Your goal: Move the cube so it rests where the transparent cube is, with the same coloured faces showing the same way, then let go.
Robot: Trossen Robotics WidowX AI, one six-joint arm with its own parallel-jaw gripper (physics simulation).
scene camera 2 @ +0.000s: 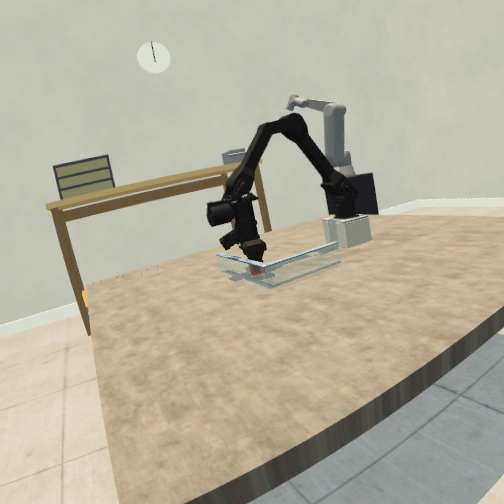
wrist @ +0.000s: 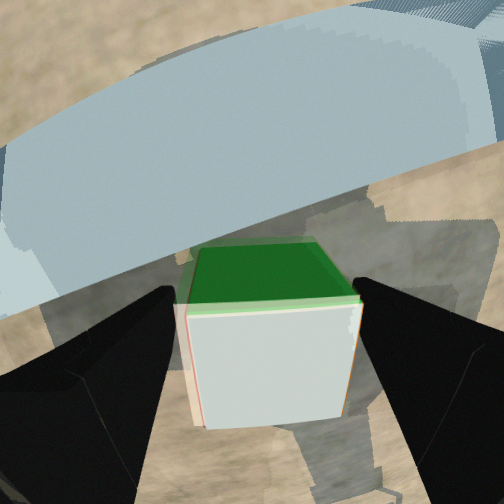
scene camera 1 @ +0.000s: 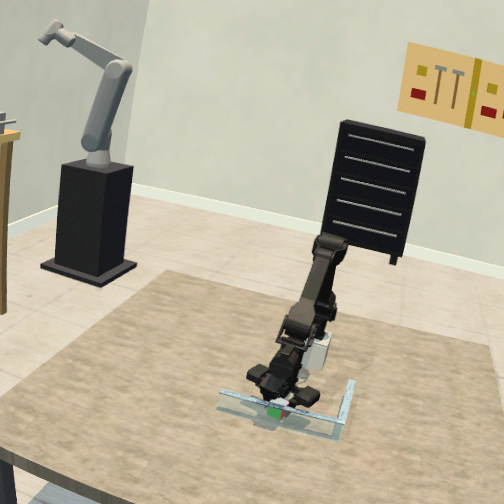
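Observation:
In the wrist view the cube (wrist: 270, 335) shows a green face towards the rail and a white face towards the camera. It overlaps the transparent cube almost exactly; only a thin pale edge shows at its left side. My gripper (wrist: 268, 385) has one dark finger on each side of the cube, with narrow gaps at both sides, so it looks open. In scene camera 1 the gripper (scene camera 1: 283, 400) is low over the cube (scene camera 1: 274, 411). In scene camera 2 the cube (scene camera 2: 257, 266) shows a red spot under the gripper (scene camera 2: 250, 250).
A pale blue L-shaped rail (scene camera 1: 325, 418) lies on the table around the cube's spot; it fills the upper wrist view (wrist: 230, 160). A second arm on a black pedestal (scene camera 1: 90, 215) stands far left. A dark slatted panel (scene camera 1: 376, 190) stands behind.

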